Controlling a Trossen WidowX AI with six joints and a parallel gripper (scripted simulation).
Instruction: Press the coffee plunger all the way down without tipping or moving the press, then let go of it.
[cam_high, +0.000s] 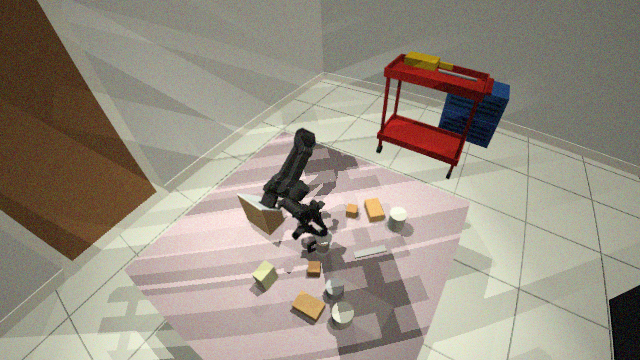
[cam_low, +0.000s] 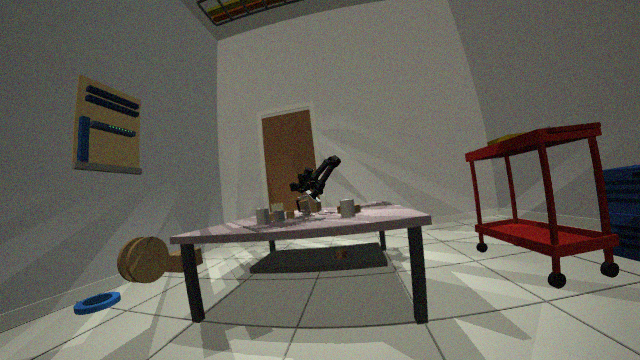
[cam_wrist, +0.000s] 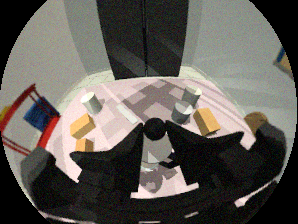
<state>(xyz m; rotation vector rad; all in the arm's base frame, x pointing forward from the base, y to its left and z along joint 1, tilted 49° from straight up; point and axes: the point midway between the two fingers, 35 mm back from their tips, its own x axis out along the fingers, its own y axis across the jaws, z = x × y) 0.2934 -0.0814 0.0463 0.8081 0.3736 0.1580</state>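
Right now the coffee press is 3 cm behind my gripper tip and 9 cm below it. Round my gripper tip: flat grey bar (17 cm ahead, 11 cm to the left, 18 cm below); then pale yellow block (15 cm behind, 24 cm to the right, 12 cm below).
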